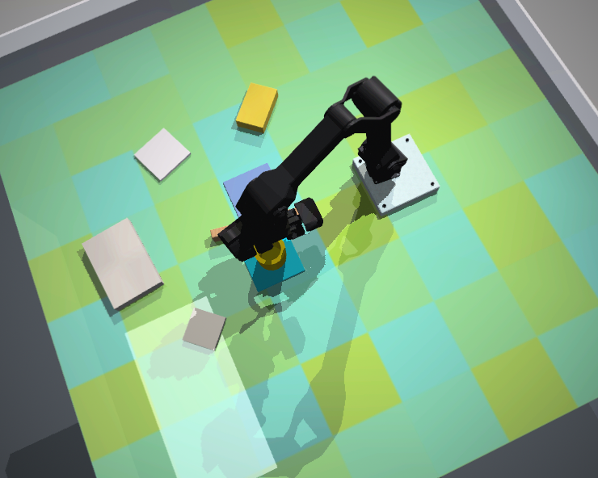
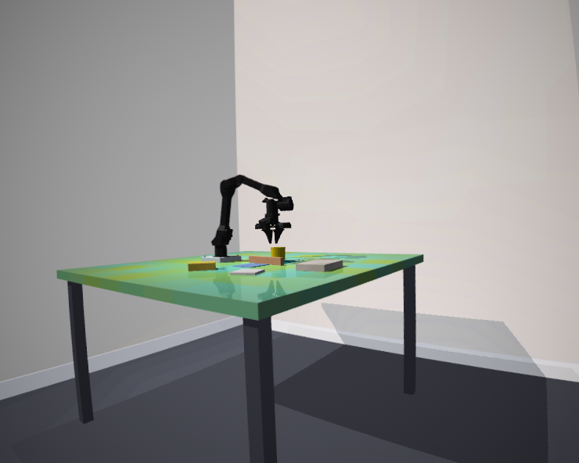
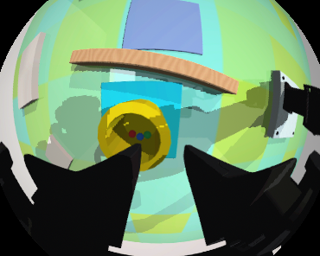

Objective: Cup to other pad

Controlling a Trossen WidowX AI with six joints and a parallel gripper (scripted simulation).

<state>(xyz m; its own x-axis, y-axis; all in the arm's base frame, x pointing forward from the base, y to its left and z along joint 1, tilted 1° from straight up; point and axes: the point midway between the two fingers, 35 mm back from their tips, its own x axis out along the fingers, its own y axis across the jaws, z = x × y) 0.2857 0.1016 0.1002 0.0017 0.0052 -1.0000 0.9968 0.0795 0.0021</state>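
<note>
The yellow cup is 50 mm below my gripper tip and 20 mm ahead of it. Round my gripper tip: blue-violet pad: 160 mm to the right, 100 mm below, 10 mm ahead; then large pale slab: 360 mm ahead, 100 mm to the right, 80 mm below; then brown wooden bar: 80 mm to the right, 80 mm below, 20 mm ahead.
</note>
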